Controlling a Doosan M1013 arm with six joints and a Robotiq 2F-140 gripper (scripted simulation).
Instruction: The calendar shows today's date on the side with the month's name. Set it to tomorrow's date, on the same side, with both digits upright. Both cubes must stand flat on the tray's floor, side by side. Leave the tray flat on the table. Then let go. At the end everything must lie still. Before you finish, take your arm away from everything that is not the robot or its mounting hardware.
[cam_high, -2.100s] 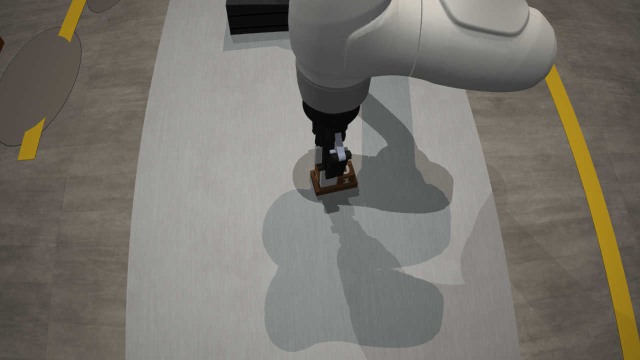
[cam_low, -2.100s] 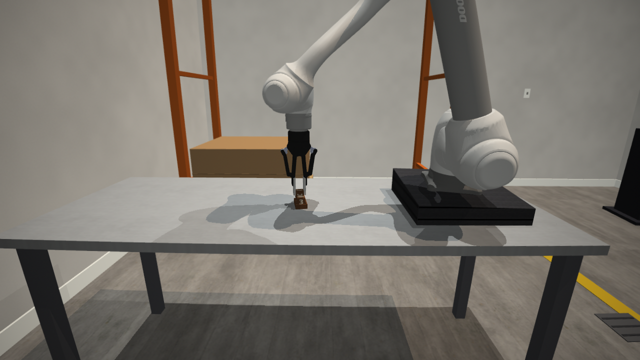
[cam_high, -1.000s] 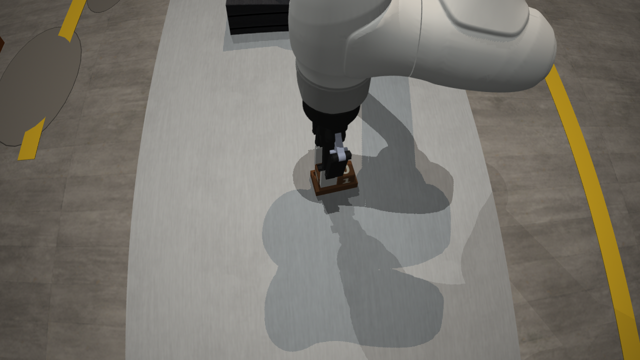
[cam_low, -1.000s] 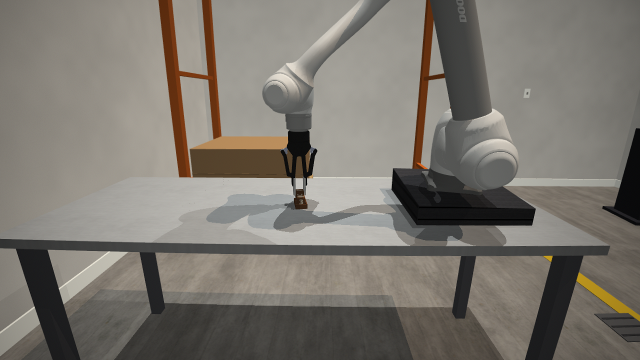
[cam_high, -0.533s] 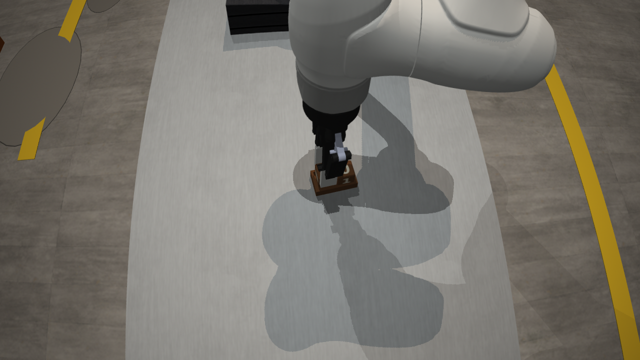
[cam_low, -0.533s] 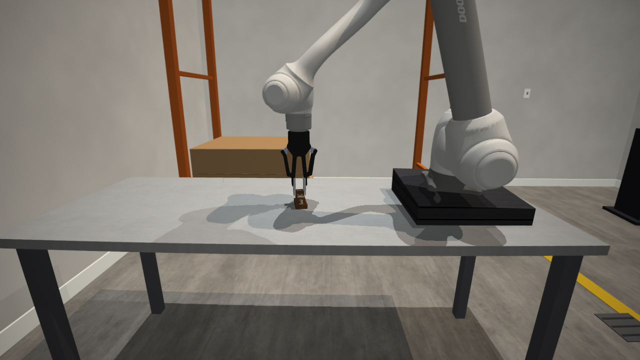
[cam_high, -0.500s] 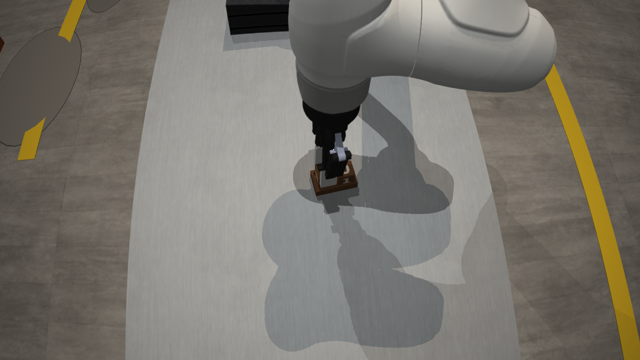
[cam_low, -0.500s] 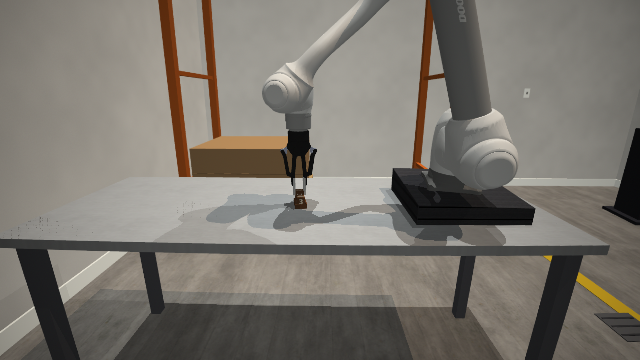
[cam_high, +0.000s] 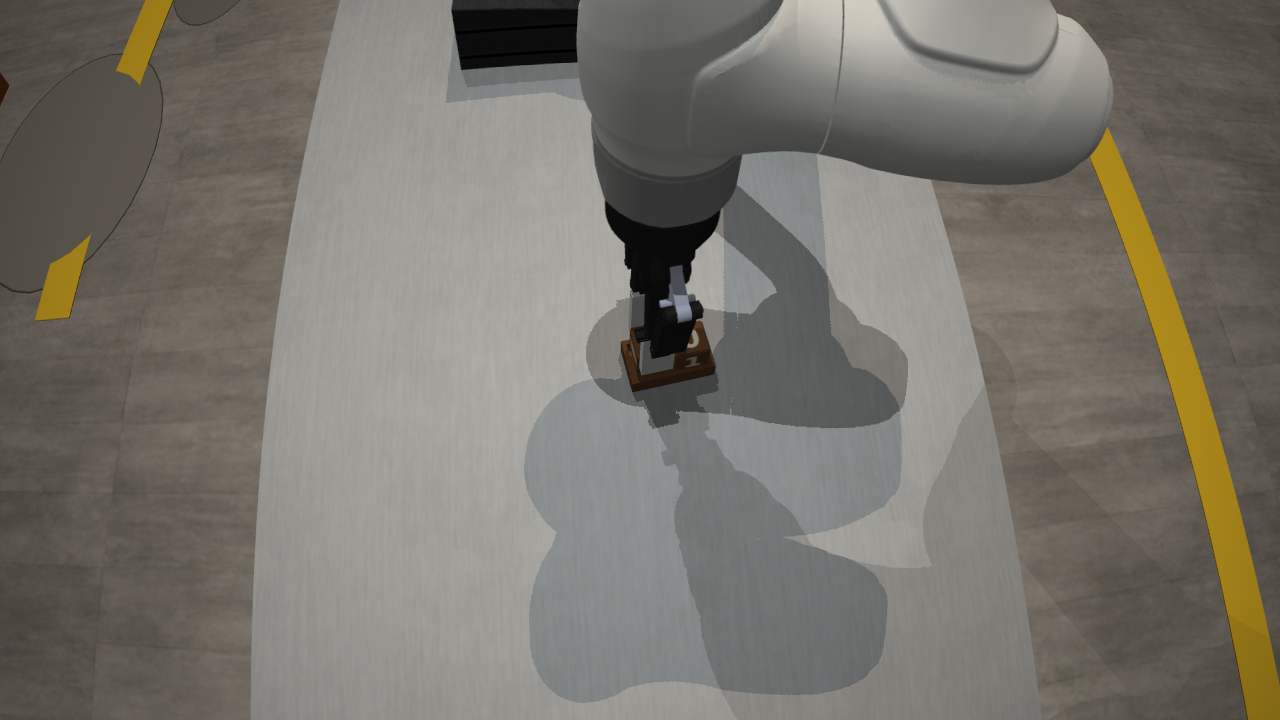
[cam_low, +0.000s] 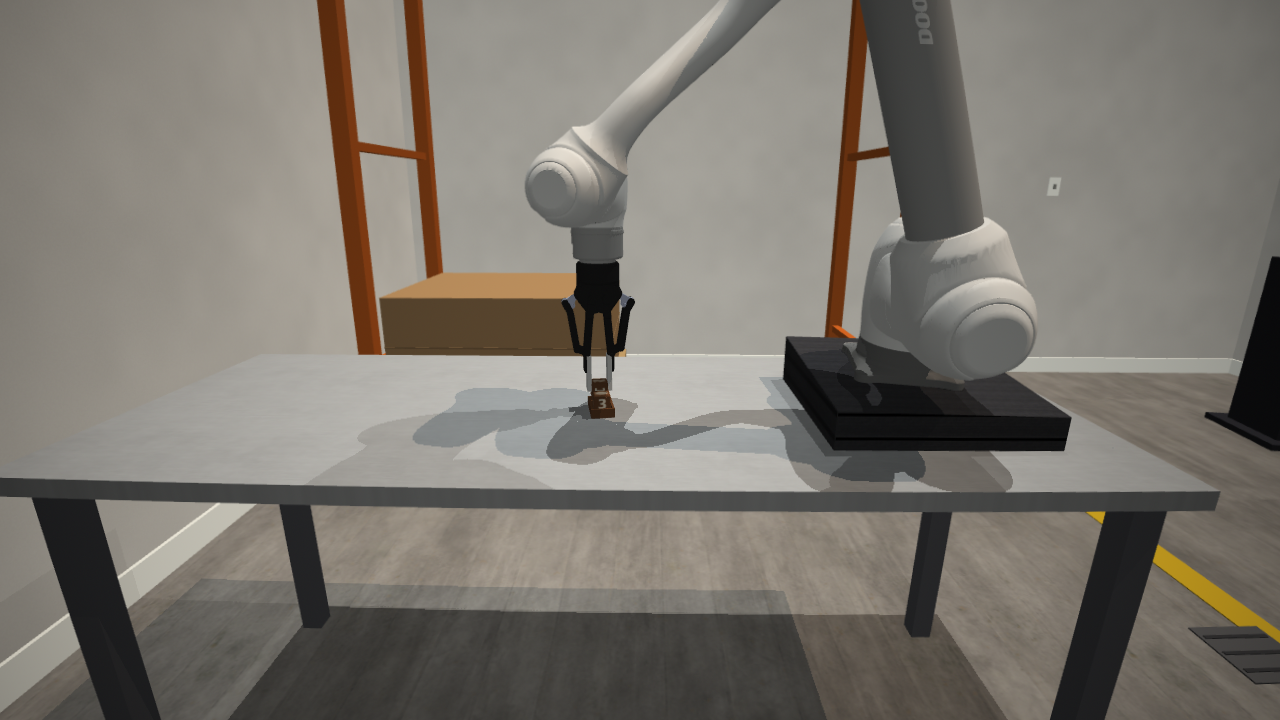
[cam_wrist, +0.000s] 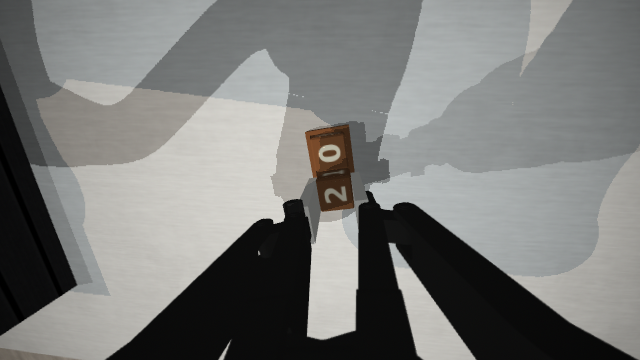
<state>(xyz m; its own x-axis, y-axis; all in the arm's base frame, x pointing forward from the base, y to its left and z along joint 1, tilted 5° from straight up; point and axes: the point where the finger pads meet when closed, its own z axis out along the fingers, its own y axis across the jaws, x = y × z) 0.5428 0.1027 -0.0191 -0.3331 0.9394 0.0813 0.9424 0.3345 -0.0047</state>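
Right now the brown calendar tray is 6 cm below my hand, 2 cm to the left of it and 1 cm behind it.
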